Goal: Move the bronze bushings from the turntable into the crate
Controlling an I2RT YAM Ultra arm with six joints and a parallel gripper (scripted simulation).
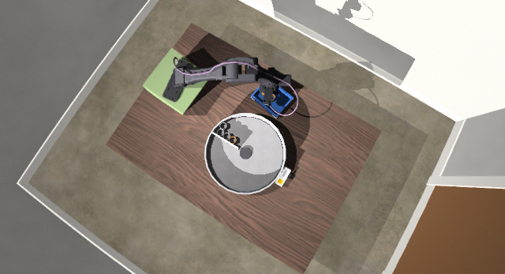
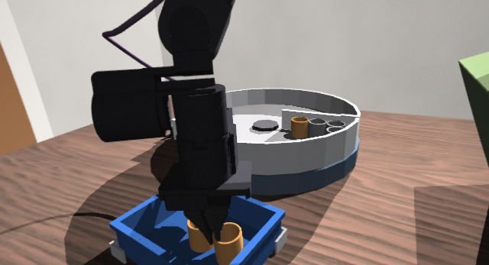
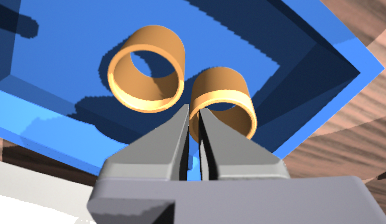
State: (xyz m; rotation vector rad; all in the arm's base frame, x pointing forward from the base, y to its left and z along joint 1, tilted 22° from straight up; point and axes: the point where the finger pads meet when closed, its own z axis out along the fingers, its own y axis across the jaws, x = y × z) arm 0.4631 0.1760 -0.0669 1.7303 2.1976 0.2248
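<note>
Right now my hand is 30 mm short of the blue crate, 20 mm to the left of it and 20 mm above it. Round my hand: turntable: 370 mm to the right, 10 mm ahead, 10 mm above.
</note>
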